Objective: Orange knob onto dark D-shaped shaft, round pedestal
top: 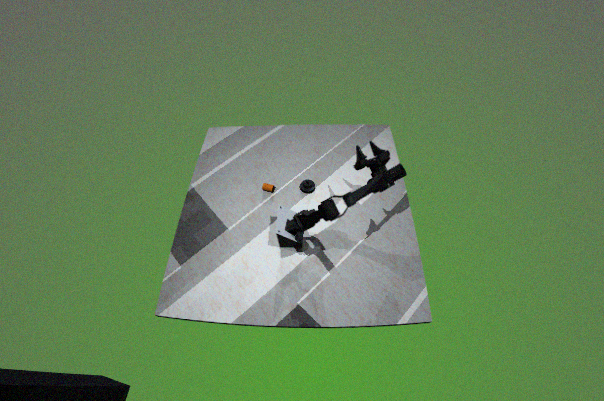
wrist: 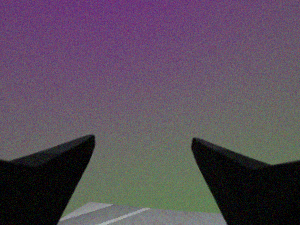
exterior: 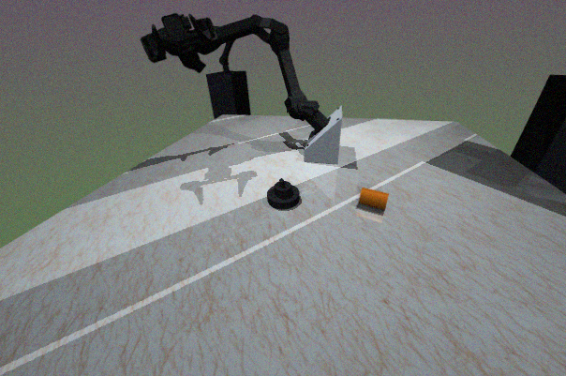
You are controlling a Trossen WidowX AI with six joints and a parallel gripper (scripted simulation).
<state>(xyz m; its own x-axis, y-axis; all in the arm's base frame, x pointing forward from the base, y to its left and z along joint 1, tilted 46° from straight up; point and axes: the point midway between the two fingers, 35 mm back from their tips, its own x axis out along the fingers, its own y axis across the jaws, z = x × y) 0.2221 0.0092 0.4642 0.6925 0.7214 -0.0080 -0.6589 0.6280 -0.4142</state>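
The orange knob lies 10 mm behind my gripper tip, 480 mm to the left of it and 400 mm below it. From my gripper tip the other things lie so: dark round pedestal 30 mm ahead, 260 mm to the left, 390 mm below.
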